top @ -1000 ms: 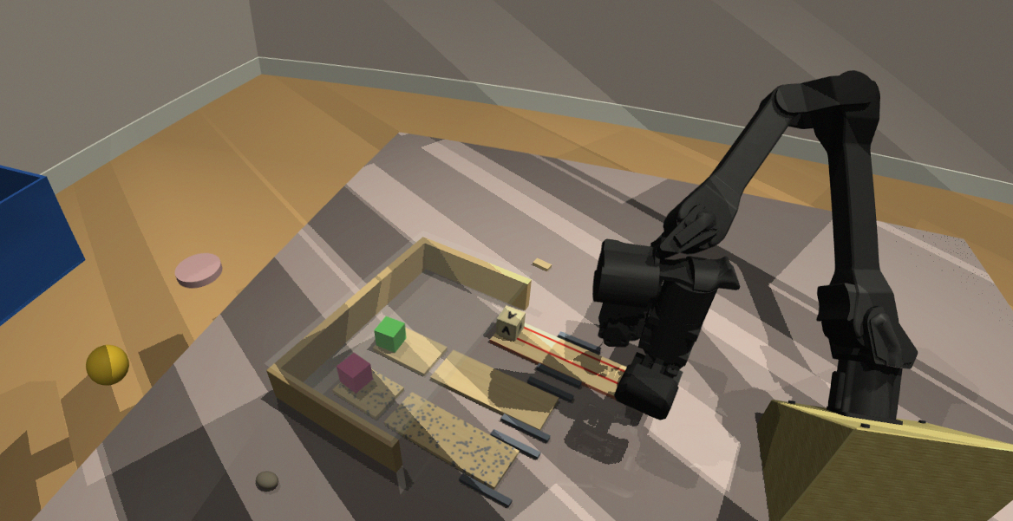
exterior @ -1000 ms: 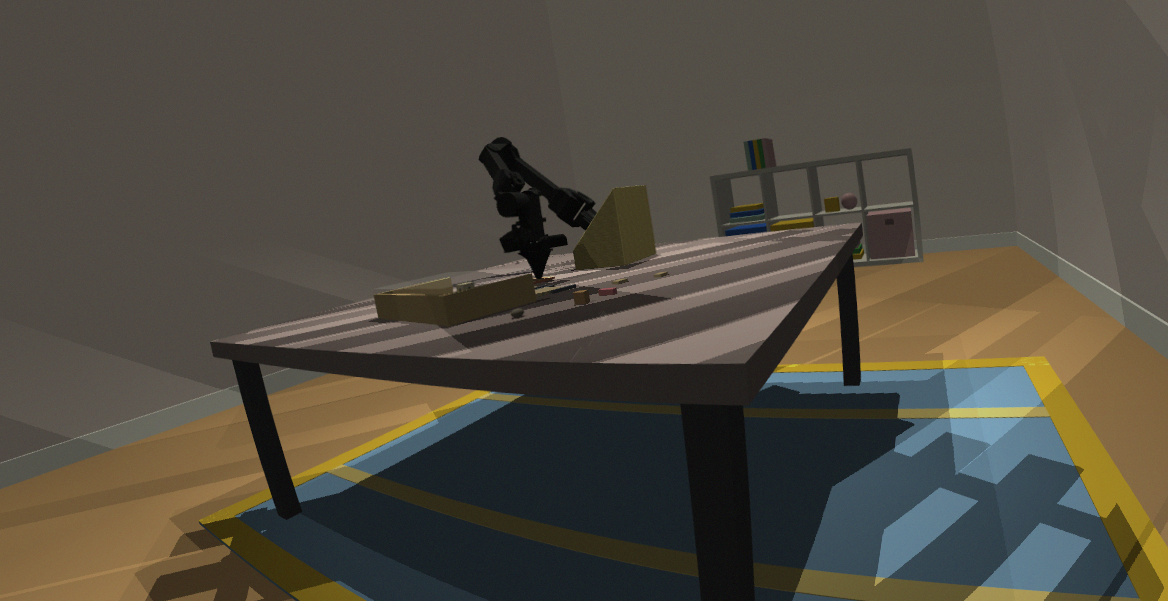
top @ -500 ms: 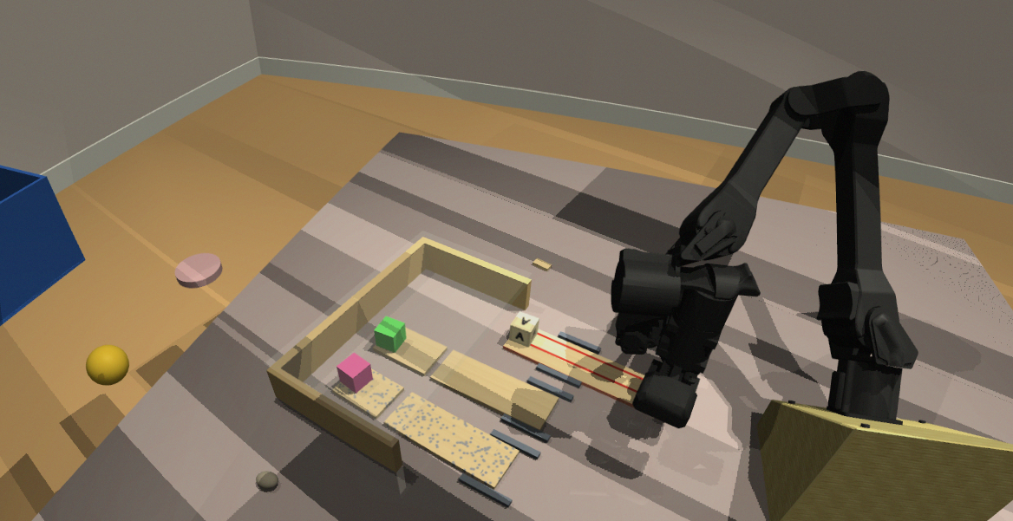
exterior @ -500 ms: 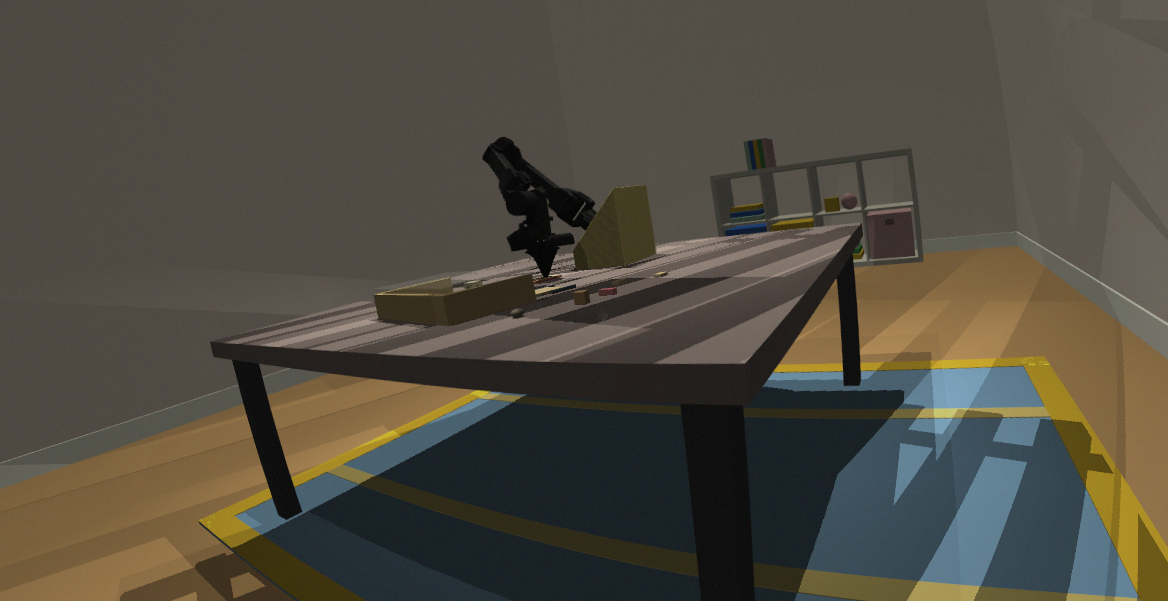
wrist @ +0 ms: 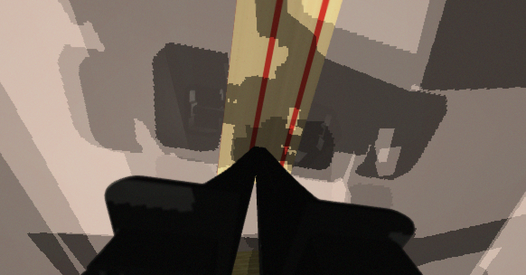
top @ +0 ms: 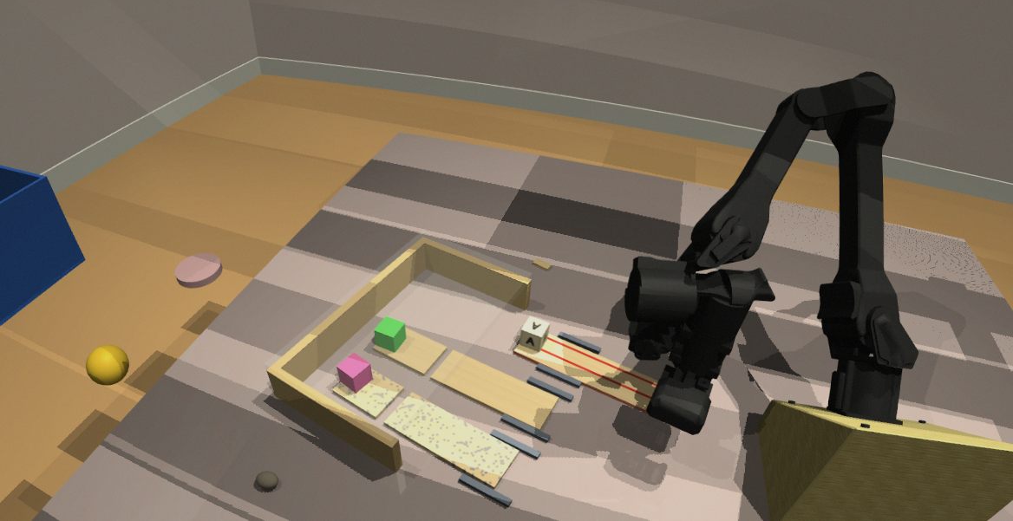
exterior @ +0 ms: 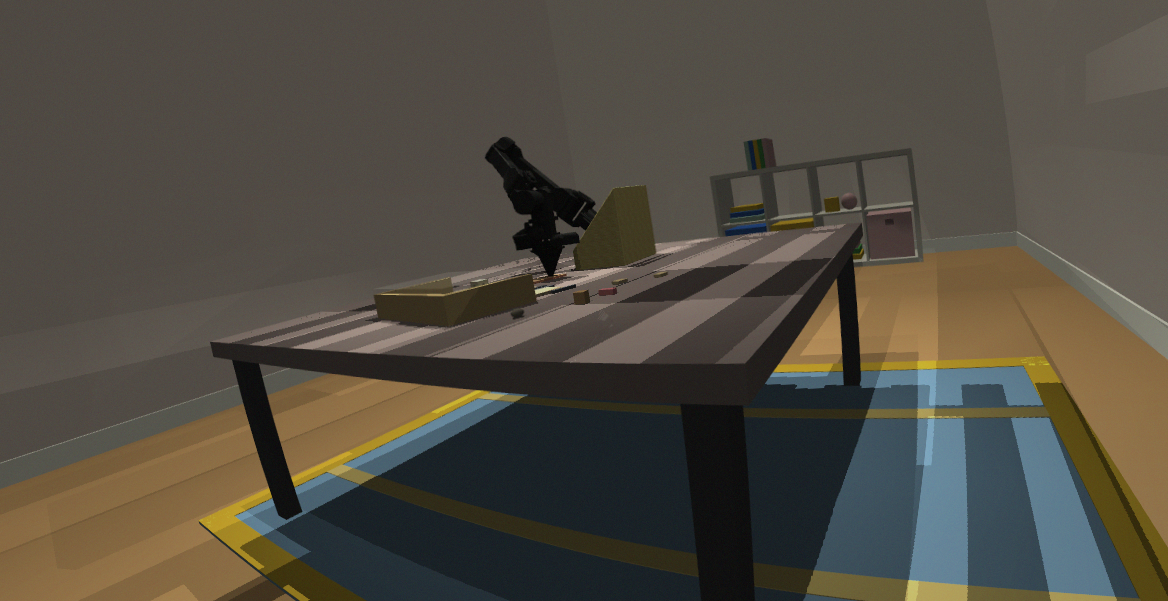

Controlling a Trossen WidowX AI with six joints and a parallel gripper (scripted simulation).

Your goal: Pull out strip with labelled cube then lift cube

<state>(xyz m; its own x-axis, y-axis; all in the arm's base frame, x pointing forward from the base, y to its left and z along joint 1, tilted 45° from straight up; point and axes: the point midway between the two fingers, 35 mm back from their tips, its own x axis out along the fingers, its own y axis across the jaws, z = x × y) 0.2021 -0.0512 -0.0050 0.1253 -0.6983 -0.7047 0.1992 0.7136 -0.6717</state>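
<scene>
The strip lies 90 mm ahead of my gripper tip and 20 mm to the right of it. From my gripper tip the other things lie so: labelled cube: 200 mm ahead, 50 mm to the right, 20 mm above; then pebble: 420 mm ahead, 260 mm to the left.
</scene>
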